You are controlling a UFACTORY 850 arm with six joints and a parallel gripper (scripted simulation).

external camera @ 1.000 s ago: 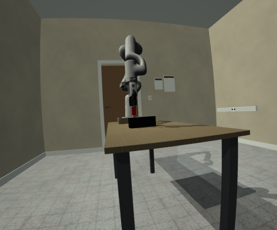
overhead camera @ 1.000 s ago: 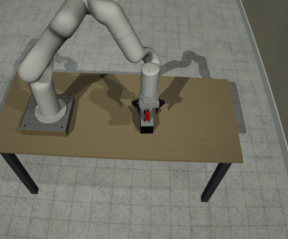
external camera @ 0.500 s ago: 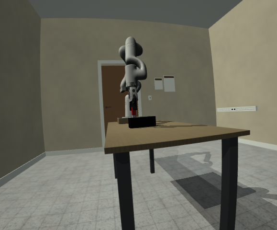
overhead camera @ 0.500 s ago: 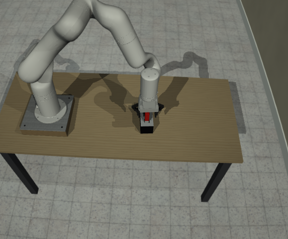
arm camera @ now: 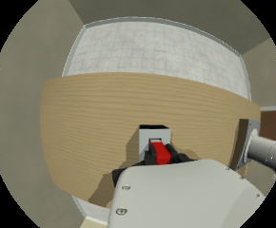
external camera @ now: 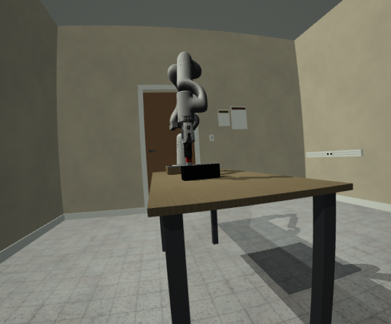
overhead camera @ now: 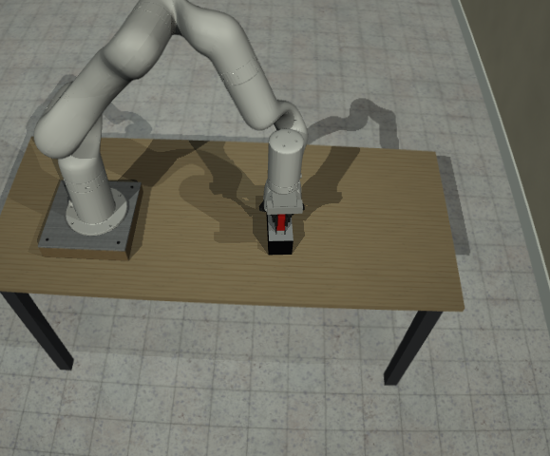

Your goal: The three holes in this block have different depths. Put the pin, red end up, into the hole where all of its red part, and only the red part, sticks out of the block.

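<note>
My hand is 1 cm above the pin. Round my hand: black block: 1 cm behind, 6 cm to the left, 10 cm below.
</note>
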